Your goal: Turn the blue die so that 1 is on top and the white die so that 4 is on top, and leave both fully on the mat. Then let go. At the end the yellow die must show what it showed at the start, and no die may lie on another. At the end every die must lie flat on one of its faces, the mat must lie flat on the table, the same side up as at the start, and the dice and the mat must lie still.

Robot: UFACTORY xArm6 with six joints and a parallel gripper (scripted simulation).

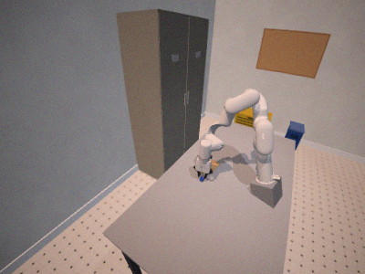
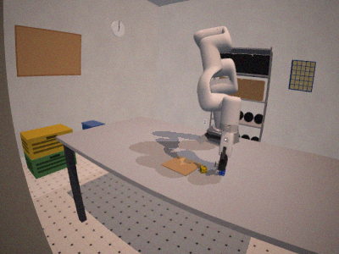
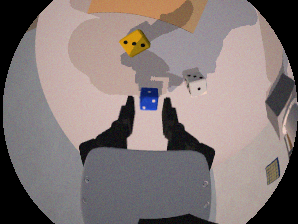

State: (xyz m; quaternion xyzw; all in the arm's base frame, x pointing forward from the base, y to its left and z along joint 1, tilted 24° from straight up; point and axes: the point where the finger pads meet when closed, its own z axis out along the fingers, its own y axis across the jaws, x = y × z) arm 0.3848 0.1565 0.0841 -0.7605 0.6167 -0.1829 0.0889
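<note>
Now: hand 40 mm above the blue die. Round my hand: yellow die: 70 mm to the right, 40 mm below, 30 mm ahead; then tan mat: 180 mm to the right, 50 mm below, 30 mm ahead; then white die: 60 mm behind, 40 mm to the right, 40 mm below.
</note>
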